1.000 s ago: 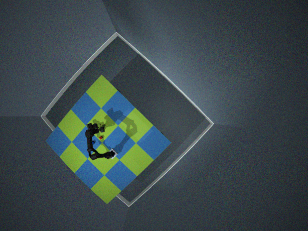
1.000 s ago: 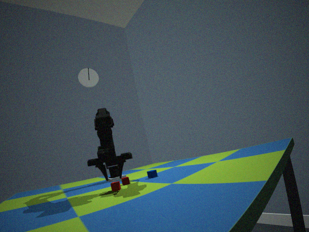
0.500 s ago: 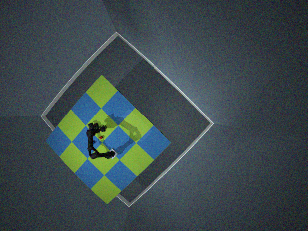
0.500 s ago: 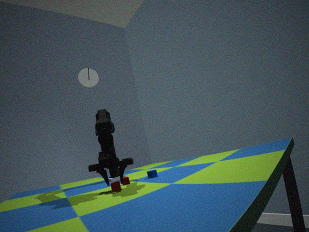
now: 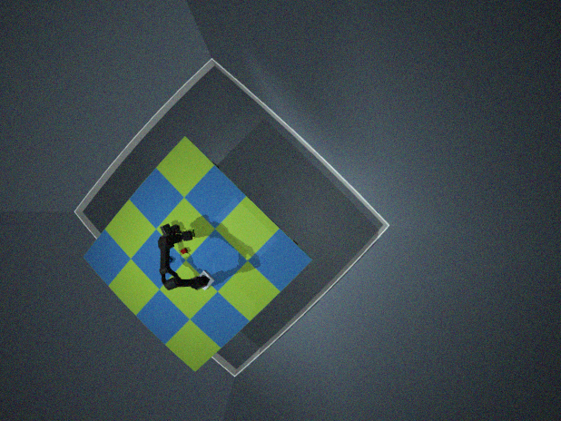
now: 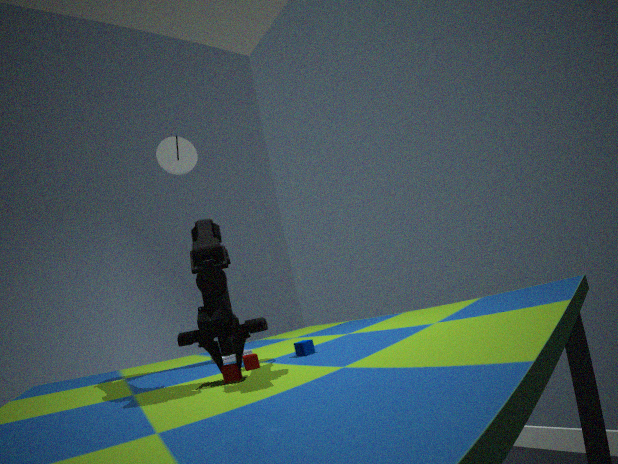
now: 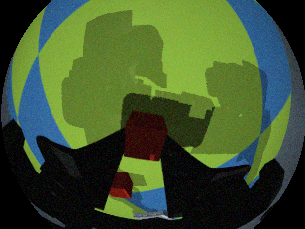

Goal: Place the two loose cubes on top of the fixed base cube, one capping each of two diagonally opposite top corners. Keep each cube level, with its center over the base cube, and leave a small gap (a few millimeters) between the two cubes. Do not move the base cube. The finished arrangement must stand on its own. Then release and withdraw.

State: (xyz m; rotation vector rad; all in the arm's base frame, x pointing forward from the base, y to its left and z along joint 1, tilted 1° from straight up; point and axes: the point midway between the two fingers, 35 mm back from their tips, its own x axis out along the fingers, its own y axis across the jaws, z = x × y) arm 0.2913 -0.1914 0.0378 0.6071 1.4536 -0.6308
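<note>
Now: gripper tip 90 mm to the right of the red cube and 50 mm past it.
</note>
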